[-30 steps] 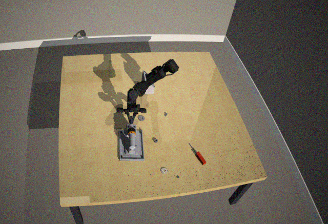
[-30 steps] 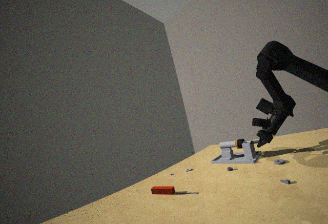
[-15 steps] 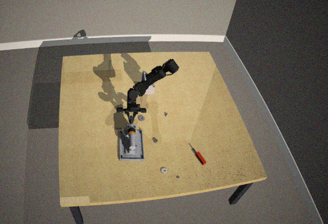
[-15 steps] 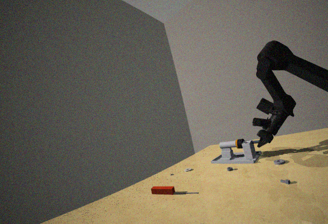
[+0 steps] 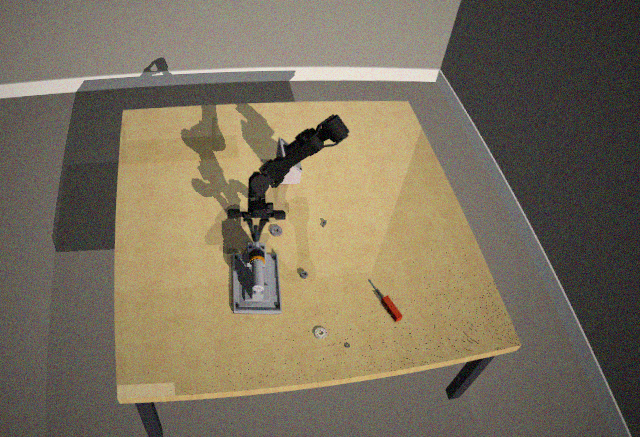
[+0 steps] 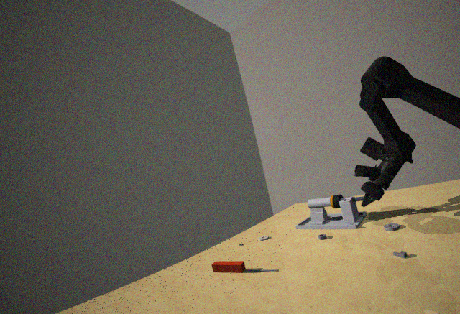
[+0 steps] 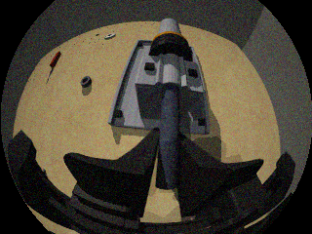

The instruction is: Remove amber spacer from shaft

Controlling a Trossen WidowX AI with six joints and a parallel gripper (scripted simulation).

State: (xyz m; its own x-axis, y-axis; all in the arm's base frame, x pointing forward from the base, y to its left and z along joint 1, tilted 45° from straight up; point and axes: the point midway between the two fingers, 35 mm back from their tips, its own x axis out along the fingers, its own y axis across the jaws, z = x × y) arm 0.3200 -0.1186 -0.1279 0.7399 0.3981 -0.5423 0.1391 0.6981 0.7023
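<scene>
The shaft lies 3 cm ahead of my gripper tip and 2 cm above it. The rest, counted from my gripper tip: amber spacer 10 cm ahead, 1 cm to the right, 2 cm above; then black spacer 7 cm ahead, 1 cm to the right, 2 cm above; then grey washer 8 cm behind, 9 cm to the left, 5 cm below.
</scene>
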